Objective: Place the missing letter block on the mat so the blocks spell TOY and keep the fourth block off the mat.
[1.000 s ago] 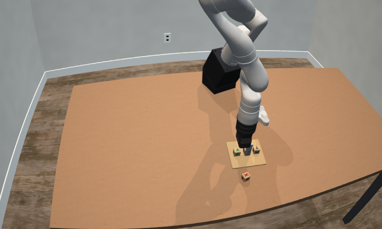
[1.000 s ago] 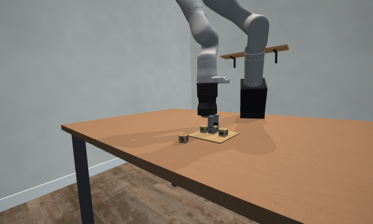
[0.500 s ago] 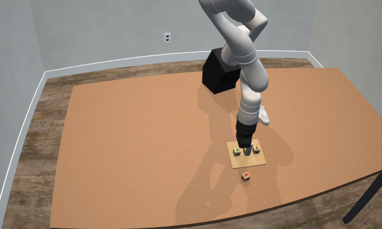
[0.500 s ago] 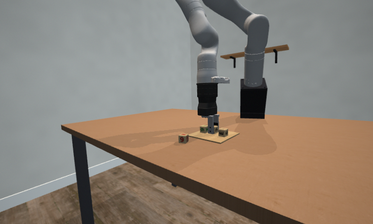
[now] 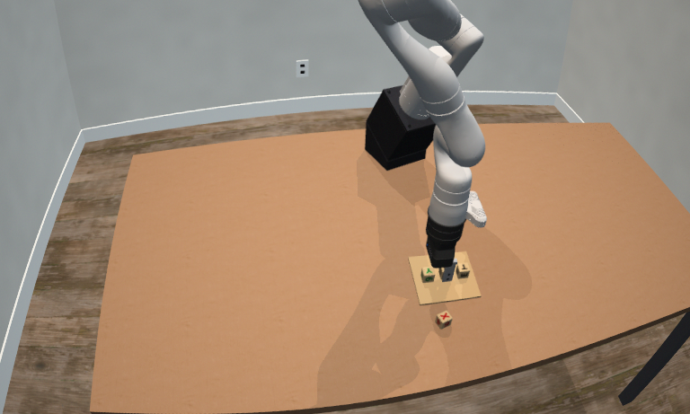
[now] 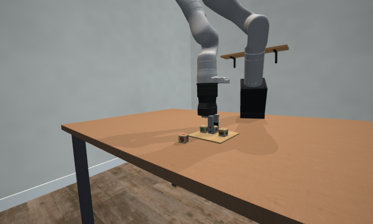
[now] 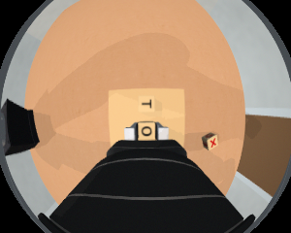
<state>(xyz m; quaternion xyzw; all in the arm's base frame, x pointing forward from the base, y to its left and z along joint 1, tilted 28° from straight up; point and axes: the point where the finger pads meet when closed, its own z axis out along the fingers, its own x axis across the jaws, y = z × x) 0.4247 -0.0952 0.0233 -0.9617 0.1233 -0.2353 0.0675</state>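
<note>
The O block is 10 mm below my hand. Round my hand: tan mat 20 mm below.
</note>
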